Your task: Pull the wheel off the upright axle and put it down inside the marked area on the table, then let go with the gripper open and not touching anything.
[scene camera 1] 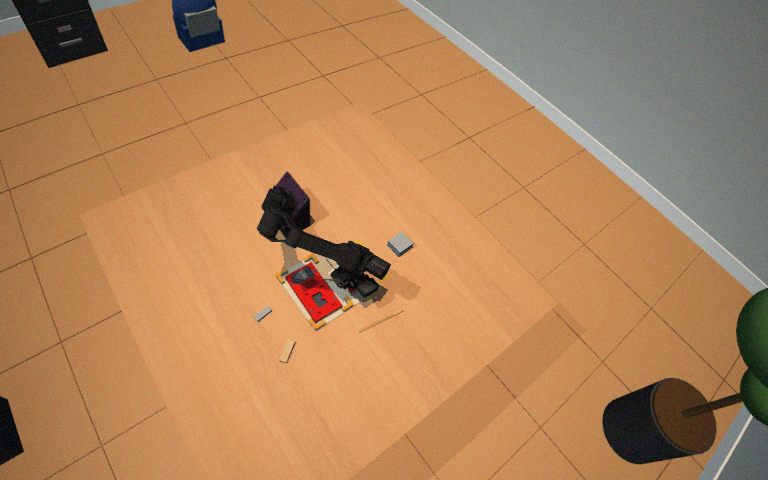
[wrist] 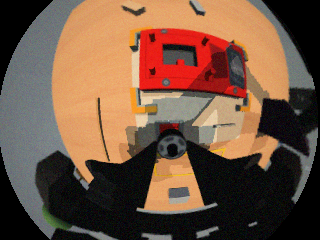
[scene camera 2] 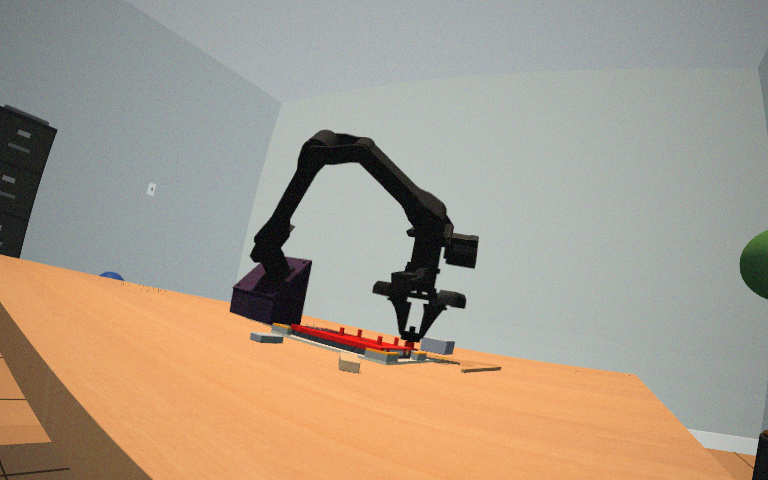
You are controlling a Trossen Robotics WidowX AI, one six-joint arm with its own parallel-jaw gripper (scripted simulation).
The pictures show: the gripper, a red board and a grey base plate.
The gripper shows as well in scene camera 1 and in the wrist view.
